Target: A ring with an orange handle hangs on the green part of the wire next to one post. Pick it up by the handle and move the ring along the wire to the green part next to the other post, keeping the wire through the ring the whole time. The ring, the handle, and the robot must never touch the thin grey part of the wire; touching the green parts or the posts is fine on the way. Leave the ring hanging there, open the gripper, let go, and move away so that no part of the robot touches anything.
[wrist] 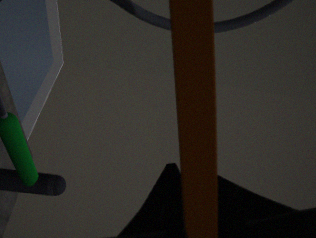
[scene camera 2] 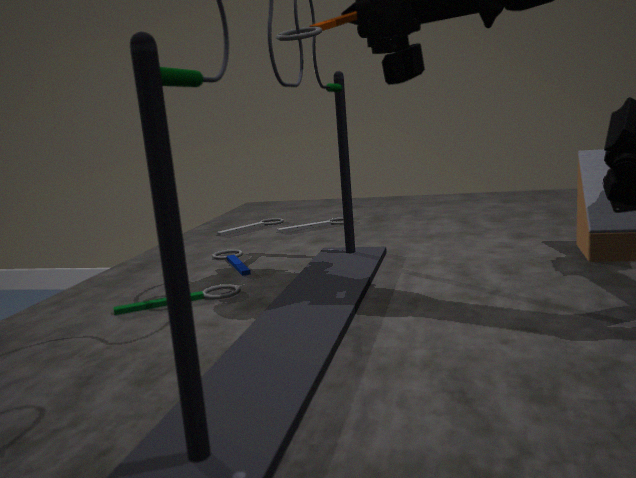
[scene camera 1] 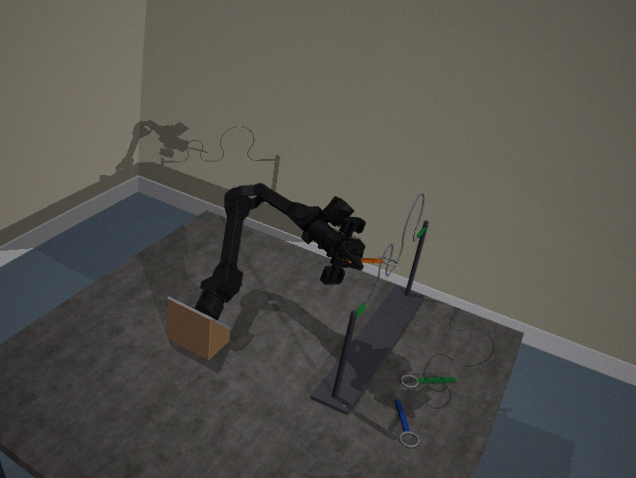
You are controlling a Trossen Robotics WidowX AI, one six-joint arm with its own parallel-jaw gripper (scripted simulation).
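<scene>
My gripper is there for me to see, and the wrist view and scene camera 1 show it too. I can also see a green-handled ring.
</scene>
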